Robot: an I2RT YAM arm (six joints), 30 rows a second.
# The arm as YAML. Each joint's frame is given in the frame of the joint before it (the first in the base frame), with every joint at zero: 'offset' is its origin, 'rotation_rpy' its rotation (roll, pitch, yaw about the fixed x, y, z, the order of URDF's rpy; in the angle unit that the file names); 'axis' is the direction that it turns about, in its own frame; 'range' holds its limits. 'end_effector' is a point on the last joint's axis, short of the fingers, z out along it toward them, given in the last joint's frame.
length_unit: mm
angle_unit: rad
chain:
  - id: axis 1
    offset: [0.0, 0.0, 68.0]
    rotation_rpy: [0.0, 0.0, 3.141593]
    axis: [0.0, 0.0, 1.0]
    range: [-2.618, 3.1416]
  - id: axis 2
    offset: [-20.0, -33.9, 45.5]
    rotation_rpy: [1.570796, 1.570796, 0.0]
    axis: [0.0, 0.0, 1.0]
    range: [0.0, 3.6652]
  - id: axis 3
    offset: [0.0, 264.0, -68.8]
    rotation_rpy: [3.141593, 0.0, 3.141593]
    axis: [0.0, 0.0, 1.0]
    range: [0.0, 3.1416]
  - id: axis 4
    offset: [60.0, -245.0, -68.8]
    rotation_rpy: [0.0, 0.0, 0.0]
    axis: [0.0, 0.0, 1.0]
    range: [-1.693, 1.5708]
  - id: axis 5
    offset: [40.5, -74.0, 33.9]
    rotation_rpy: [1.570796, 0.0, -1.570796]
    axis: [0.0, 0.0, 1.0]
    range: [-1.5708, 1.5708]
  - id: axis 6
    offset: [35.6, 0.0, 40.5]
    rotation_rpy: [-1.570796, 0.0, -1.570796]
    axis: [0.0, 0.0, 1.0]
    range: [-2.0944, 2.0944]
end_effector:
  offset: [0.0, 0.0, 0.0]
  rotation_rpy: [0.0, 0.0, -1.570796]
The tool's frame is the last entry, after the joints.
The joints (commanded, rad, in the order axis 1, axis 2, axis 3, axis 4, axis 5, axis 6), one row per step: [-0.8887, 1.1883, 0.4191, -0.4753, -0.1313, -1.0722]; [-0.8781, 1.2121, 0.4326, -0.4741, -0.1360, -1.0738]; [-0.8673, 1.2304, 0.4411, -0.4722, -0.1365, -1.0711]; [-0.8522, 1.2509, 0.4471, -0.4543, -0.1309, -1.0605]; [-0.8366, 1.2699, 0.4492, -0.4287, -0.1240, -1.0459]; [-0.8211, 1.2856, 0.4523, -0.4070, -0.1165, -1.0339]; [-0.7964, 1.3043, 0.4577, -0.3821, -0.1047, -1.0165]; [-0.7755, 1.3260, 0.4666, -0.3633, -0.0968, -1.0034]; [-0.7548, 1.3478, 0.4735, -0.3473, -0.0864, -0.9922]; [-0.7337, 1.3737, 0.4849, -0.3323, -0.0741, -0.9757]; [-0.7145, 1.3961, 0.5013, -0.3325, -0.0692, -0.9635]
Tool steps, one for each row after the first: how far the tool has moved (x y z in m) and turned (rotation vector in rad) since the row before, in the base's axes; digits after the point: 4 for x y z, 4 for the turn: [0.0038, -0.0014, -0.0003, 0.0094, 0.0026, 0.0136]; [0.0030, -0.0006, -0.0007, 0.0072, 0.0043, 0.0084]; [0.0042, -0.0010, -0.0013, -0.0029, 0.0003, 0.0034]; [0.0042, -0.0007, -0.0018, -0.0065, -0.0030, -0.0003]; [0.0041, -0.0005, -0.0012, -0.0079, -0.0028, 0.0018]; [0.0059, 0.0001, -0.0010, -0.0108, -0.0028, 0.0045]; [0.0057, -0.0003, -0.0010, -0.0055, -0.0012, 0.0060]; [0.0051, 0.0003, -0.0017, -0.0044, 0.0041, 0.0067]; [0.0059, -0.0002, -0.0015, -0.0038, 0.0046, 0.0014]; [0.0057, 0.0001, -0.0004, 0.0043, 0.0056, 0.0061]
